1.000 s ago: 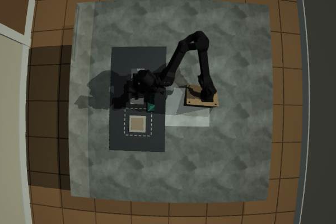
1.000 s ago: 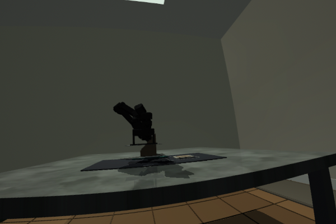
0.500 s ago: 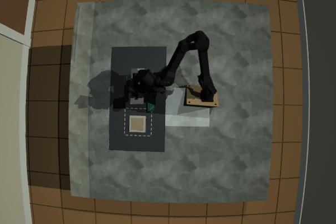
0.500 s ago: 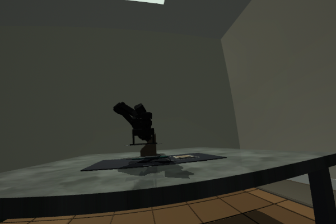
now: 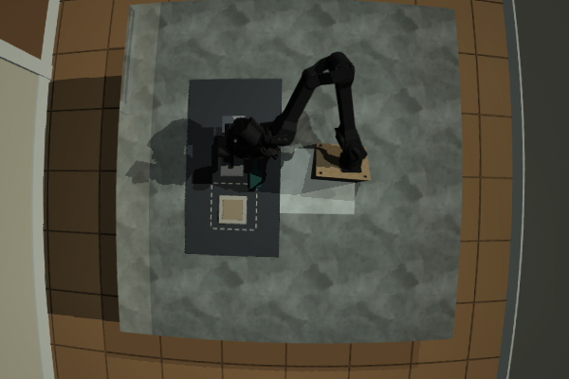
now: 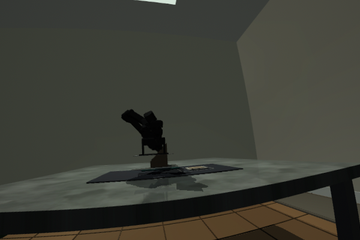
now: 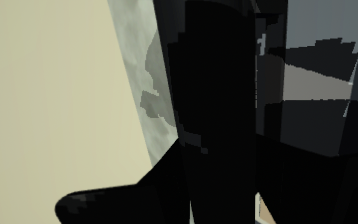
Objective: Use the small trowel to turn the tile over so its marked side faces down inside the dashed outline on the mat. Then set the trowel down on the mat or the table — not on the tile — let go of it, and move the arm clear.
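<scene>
Right now my gripper tip is 15 cm above the dark mat, 4 cm to the right of it and 1 cm past it. Also, from my gripper tip: teal trowel: 13 cm below, 10 cm behind, 4 cm to the left; tile: 20 cm to the left, 13 cm below, 2 cm behind.
</scene>
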